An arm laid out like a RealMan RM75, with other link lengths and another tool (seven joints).
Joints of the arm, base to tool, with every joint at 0 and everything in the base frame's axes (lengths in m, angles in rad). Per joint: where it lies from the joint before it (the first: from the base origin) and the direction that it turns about. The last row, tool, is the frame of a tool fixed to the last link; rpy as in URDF.
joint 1: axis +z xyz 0 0 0.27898
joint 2: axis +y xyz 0 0 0
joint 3: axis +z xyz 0 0 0.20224
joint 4: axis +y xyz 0 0 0
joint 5: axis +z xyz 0 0 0.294
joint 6: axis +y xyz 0 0 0
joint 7: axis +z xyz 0 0 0.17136
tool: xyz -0.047 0.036 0.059 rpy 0 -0.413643 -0.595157
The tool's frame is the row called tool.
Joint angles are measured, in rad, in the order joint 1, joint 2, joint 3, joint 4, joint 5, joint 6, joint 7. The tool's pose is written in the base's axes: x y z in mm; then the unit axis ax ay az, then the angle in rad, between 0 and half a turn. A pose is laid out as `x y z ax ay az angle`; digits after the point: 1 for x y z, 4 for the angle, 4 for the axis.
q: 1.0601 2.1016 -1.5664 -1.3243 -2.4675 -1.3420 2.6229
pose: -148.2 400.0 -89.8 -0.9648 -0.2492 0.0842 2.9292
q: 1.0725 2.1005 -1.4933 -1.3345 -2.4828 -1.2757 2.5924
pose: -170.0 423.2 -62.7 -0.9563 -0.2677 0.1171 2.8325
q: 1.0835 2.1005 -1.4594 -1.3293 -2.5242 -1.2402 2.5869
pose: -174.5 440.3 -49.4 -0.9538 -0.2761 0.1183 2.7676
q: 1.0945 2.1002 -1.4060 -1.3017 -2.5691 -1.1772 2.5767
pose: -175.2 467.6 -31.1 -0.9525 -0.2782 0.1241 2.6779
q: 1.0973 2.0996 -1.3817 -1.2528 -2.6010 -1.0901 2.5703
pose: -169.5 492.8 -23.5 -0.9519 -0.2784 0.1276 2.6027
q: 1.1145 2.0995 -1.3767 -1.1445 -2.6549 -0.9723 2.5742
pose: -150.3 523.5 -30.4 -0.9546 -0.2760 0.1124 2.5328
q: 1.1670 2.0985 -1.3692 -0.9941 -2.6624 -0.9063 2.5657
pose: -128.3 539.8 -53.5 -0.9606 -0.2612 0.0945 2.5412
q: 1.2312 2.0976 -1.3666 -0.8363 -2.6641 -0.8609 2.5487
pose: -104.2 547.7 -81.0 -0.9659 -0.2498 0.0689 2.5756
